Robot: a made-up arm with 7 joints. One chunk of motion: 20 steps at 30 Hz.
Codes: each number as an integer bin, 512 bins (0 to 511) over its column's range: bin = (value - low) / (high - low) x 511, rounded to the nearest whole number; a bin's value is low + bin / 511 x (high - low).
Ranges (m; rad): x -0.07..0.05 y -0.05..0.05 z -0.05..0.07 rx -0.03..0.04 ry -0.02..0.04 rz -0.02..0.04
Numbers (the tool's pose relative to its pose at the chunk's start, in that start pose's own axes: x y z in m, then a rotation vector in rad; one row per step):
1: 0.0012 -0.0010 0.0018 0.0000 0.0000 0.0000
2: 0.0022 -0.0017 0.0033 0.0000 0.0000 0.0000
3: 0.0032 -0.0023 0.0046 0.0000 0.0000 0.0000
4: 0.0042 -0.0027 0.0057 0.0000 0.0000 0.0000
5: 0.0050 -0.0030 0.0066 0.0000 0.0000 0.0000
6: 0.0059 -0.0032 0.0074 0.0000 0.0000 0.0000
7: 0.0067 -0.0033 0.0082 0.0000 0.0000 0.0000
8: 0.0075 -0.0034 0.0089 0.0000 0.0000 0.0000
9: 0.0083 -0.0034 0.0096 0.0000 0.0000 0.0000
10: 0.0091 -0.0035 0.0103 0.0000 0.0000 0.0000
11: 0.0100 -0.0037 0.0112 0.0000 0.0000 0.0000
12: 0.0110 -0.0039 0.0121 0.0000 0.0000 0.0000
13: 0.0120 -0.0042 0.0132 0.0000 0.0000 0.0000
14: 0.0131 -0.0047 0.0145 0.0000 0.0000 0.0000
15: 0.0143 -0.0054 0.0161 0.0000 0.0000 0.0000
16: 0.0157 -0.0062 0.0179 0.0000 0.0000 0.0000
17: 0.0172 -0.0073 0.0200 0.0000 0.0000 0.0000
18: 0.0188 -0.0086 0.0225 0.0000 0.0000 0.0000
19: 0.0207 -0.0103 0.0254 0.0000 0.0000 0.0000
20: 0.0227 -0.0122 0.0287 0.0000 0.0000 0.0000
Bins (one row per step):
1: 303 250 221 219 170 170
2: 307 247 227 219 170 170
3: 312 244 233 219 170 170
4: 316 242 237 219 170 170
5: 319 240 241 219 170 170
6: 323 239 244 219 170 170
7: 327 239 248 219 170 170
8: 330 238 251 219 170 170
9: 333 238 254 219 170 170
10: 337 238 257 219 170 170
11: 341 237 261 219 170 170
12: 345 236 264 219 170 170
13: 349 234 269 219 170 170
14: 354 231 275 219 170 170
15: 359 228 281 219 170 170
16: 365 224 289 219 170 170
17: 371 218 298 219 170 170
18: 378 212 309 219 170 170
19: 386 203 321 219 170 170
20: 395 193 335 219 170 170

